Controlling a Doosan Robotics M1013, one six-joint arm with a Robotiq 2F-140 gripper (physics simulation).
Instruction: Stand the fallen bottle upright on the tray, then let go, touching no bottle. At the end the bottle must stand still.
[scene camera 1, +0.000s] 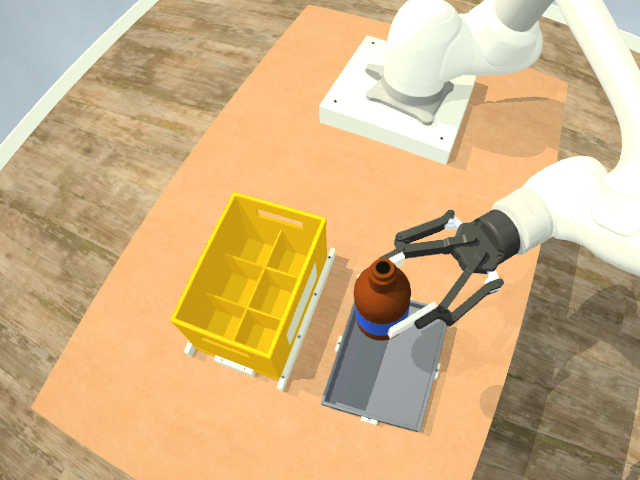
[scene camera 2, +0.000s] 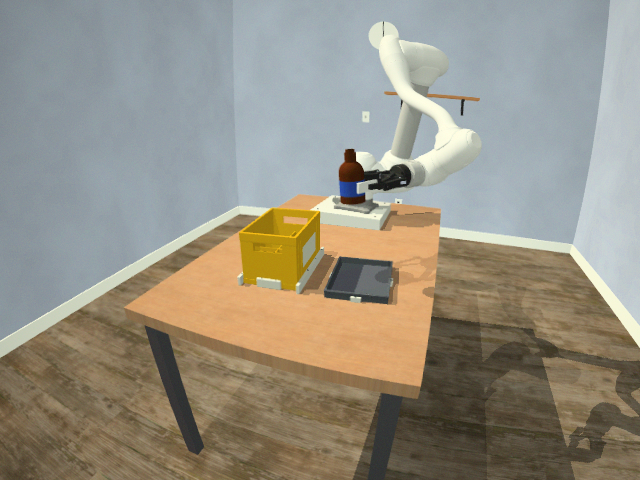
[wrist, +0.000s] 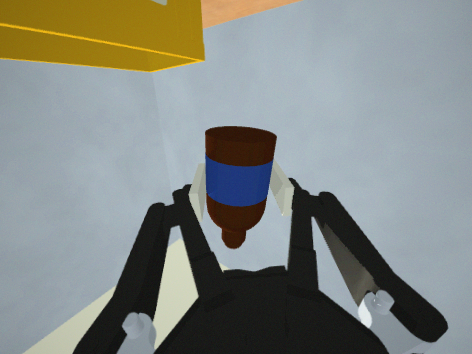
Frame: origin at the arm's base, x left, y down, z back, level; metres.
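Seen in the pictures: gripper, fingertip midpoint: (scene camera 1: 373, 307) (scene camera 2: 348, 185) (wrist: 237, 172); arm's base, origin of the base link: (scene camera 1: 410, 92) (scene camera 2: 356, 207).
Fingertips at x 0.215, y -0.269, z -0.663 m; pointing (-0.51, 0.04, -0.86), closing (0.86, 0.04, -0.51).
Observation:
Pixels of each thing's middle, then the offset from my fingertips to it. "spot": a spot on its surface instead. Level surfaces: height alone.
- brown bottle with a blue label, body centre: (wrist: 236, 196) (scene camera 1: 382, 294) (scene camera 2: 351, 175) dx +0.004, dy -0.027, dz +0.011 m
- grey tray, surface spot: (scene camera 1: 400, 382) spot: dx +0.084, dy +0.315, dz +0.005 m
- yellow divided crate, body centre: (scene camera 1: 256, 288) (scene camera 2: 283, 245) dx -0.235, dy +0.233, dz +0.009 m
- table, its level: dy +0.321 m
A brown bottle with a blue label (scene camera 1: 381, 291) (scene camera 2: 351, 178) (wrist: 240, 182) is held upright in the air, neck up, with no visible tilt in the scene views. My gripper (scene camera 1: 404, 292) (scene camera 2: 363, 187) (wrist: 237, 172) is shut on it, with a white finger pad on each side at the label. The arm reaches in from the side, close to level. The grey tray (scene camera 1: 400, 382) (scene camera 2: 372, 281) lies on the table, well below the bottle. In scene camera 1 the bottle covers the tray's back left corner. The tray does not show in the wrist view.
A yellow divided crate (scene camera 1: 206, 258) (scene camera 2: 268, 266) (wrist: 100, 30) stands left of the tray, with white strips (scene camera 1: 307, 322) (scene camera 2: 268, 283) around its foot. The robot's white base (scene camera 1: 382, 131) (scene camera 2: 351, 219) stands at the back of the table (scene camera 1: 206, 418) (scene camera 2: 289, 320).

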